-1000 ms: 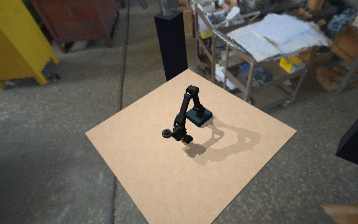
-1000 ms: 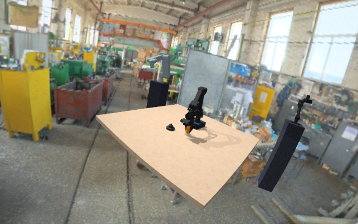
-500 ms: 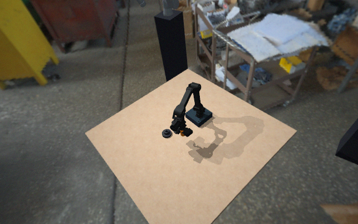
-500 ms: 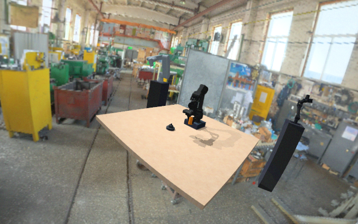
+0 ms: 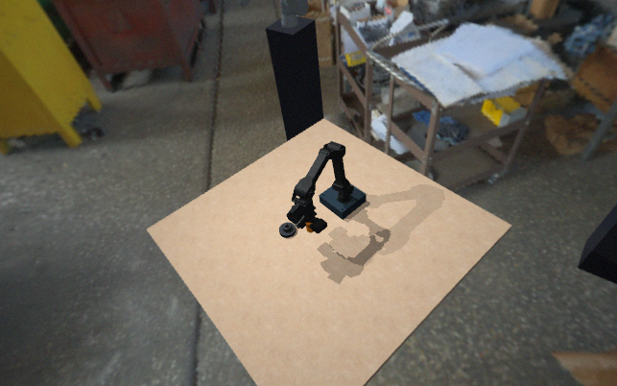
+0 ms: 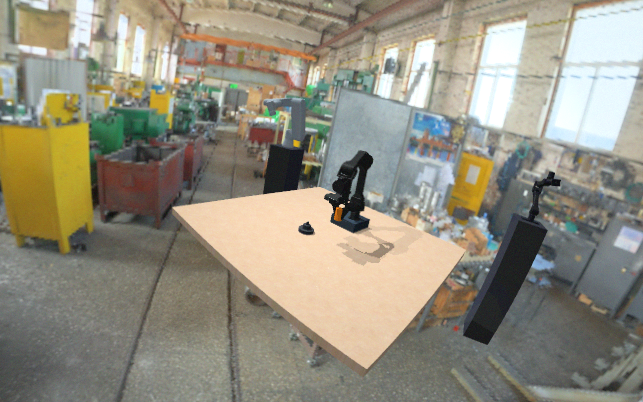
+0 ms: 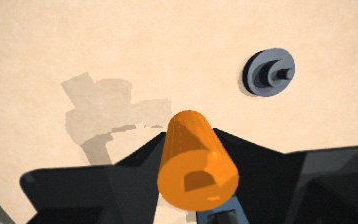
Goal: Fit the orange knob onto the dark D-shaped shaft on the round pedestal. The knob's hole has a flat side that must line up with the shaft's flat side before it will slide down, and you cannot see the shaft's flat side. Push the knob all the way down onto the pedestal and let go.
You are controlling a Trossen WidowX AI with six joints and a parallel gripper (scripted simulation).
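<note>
My gripper tip is now 160 mm to the left of the pedestal and 110 mm above it. From my gripper tip the other things lie so: orange knob: 20 mm above.
</note>
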